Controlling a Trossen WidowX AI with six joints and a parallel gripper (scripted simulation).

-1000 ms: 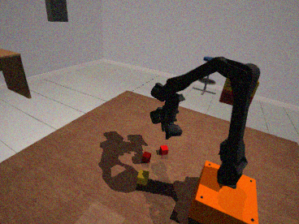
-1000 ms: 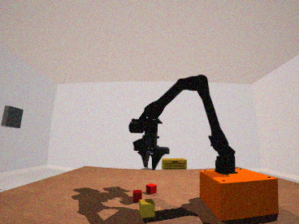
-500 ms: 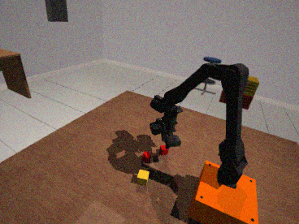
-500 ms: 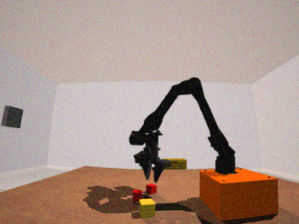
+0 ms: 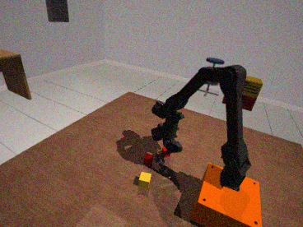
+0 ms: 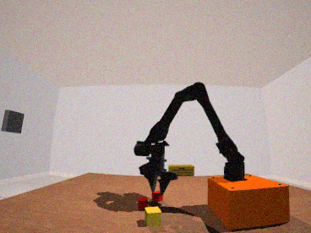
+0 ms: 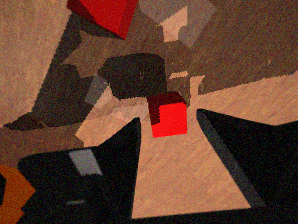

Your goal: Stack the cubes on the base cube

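The yellow base cube is 190 mm to the left of my gripper tip, 20 mm ahead of it and 10 mm below it.
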